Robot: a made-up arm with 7 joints.
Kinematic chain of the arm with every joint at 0, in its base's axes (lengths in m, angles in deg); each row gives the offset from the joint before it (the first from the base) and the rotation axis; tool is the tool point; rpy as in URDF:
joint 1: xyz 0 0 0.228 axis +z
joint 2: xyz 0 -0.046 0.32 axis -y
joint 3: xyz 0 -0.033 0.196 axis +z
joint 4: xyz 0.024 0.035 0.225 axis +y
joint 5: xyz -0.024 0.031 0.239 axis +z
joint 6: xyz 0 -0.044 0.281 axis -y
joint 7: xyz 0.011 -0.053 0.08 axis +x
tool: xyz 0 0 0 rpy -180 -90 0
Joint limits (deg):
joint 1: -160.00..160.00
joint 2: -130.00..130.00
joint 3: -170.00..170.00
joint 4: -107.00..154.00
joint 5: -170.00..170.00
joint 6: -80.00..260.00
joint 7: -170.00..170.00
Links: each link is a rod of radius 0.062 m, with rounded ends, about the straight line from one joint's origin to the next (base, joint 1, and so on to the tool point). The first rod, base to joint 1, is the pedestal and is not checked.
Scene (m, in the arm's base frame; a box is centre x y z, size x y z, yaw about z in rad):
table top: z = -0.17
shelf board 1: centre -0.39 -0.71 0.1 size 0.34 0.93 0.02 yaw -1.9
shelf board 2: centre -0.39 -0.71 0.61 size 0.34 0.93 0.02 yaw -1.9
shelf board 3: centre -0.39 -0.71 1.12 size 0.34 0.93 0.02 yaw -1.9
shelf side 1: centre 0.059 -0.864 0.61 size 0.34 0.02 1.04 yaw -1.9
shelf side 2: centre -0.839 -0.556 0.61 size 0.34 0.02 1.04 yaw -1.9
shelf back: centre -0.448 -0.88 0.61 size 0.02 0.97 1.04 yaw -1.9
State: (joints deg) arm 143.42 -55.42 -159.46 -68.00 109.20 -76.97 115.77
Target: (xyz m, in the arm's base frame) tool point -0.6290 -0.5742 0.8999
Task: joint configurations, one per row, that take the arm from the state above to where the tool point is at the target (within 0.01 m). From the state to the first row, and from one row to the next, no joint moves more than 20 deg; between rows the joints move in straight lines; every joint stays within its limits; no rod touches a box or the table.
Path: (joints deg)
1: 125.44 -48.66 -160.78 -48.51 103.05 -77.35 115.77
2: 107.45 -41.91 -162.10 -29.01 96.90 -77.73 115.77
3: 89.47 -35.15 -163.41 -9.52 90.75 -78.11 115.77
4: 71.49 -28.40 -164.73 9.98 84.60 -78.48 115.77
5: 53.50 -21.64 -166.05 29.47 78.45 -78.86 115.77
6: 35.52 -14.89 -167.36 48.97 72.30 -79.24 115.77
7: 17.54 -8.13 -168.68 68.46 66.15 -79.62 115.77
8: -0.44 -1.37 -170.00 87.96 60.00 -80.00 115.77
9: 7.77 13.09 -170.00 70.04 65.30 -80.00 115.77
10: 15.98 27.56 -170.00 52.13 70.61 -80.00 115.77
11: 24.20 42.03 -170.00 34.22 75.91 -80.00 115.77

